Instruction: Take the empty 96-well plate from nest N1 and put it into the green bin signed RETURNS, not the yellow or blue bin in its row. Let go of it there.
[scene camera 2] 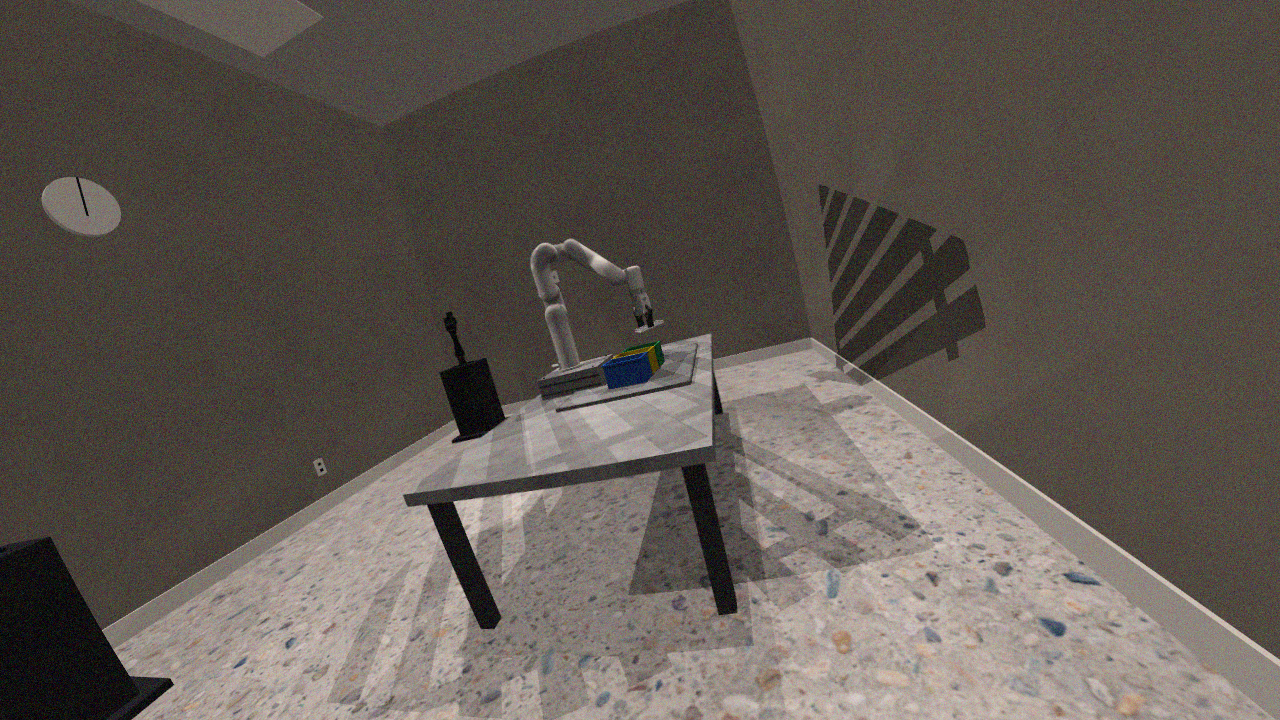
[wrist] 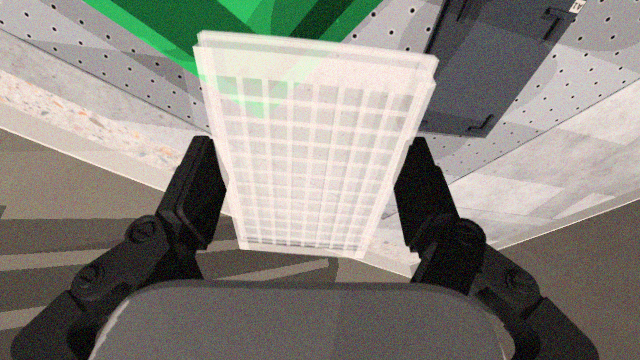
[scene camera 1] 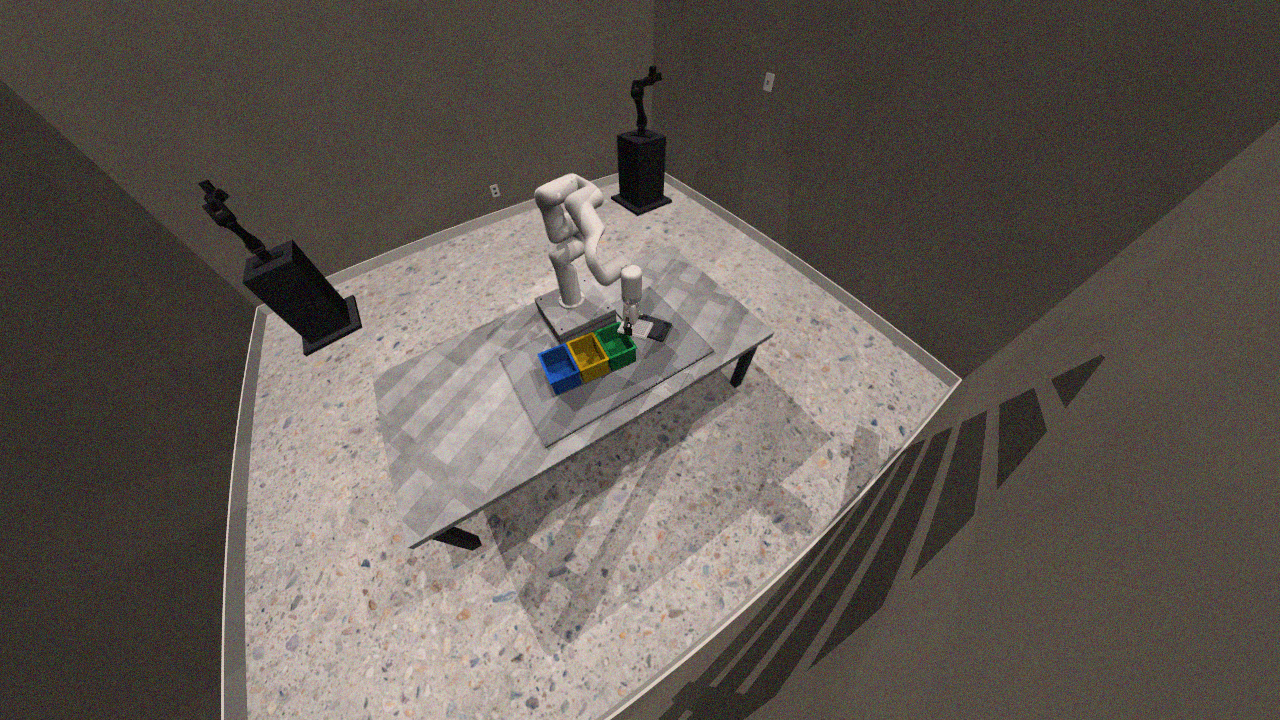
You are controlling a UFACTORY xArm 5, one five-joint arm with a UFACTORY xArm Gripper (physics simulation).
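Places are measured from the arm's base along level axes (x ahead, y left, z up), in centimetres.
Pixels of known places: gripper, between the fingertips: (scene camera 2: 646, 327) (wrist: 309, 157) (scene camera 1: 632, 326); arm's base, origin of its link: (scene camera 2: 571, 368) (scene camera 1: 571, 300).
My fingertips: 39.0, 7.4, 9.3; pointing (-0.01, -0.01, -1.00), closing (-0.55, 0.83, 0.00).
Observation:
Ahead of a thing's pixels: the offset from my fingertips to its middle, as dx, dy, dz. Level surfaces: height alone.
The clear, pale 96-well plate {+1.2, +0.7, +0.2} (scene camera 1: 642, 328) (scene camera 2: 652, 325) (wrist: 315, 165) is held level between both black fingers of my gripper (scene camera 1: 628, 328) (scene camera 2: 644, 318) (wrist: 309, 157), which is shut on its two long sides. The plate is up in the air, above the height of the bins. The green bin {-6.5, -19.1, -12.5} (scene camera 1: 622, 359) (scene camera 2: 660, 351) (wrist: 240, 15) stands at the right end of its row in scene camera 1; in the wrist view it is partly hidden behind the plate's far left corner. The dark nest {-6.2, +16.1, -16.6} (scene camera 1: 662, 327) (wrist: 480, 65) lies to the right. The bin's sign cannot be read.
The yellow bin (scene camera 1: 593, 368) stands directly beside the green one, and the blue bin (scene camera 1: 563, 382) (scene camera 2: 626, 369) is at the other end. They stand on a perforated board {dz -17.5} (scene camera 1: 572, 419) (wrist: 540, 95) on the table {dz -18.8} (scene camera 1: 429, 447) (scene camera 2: 572, 447). The arm's base plinth (scene camera 1: 559, 320) is behind the bins.

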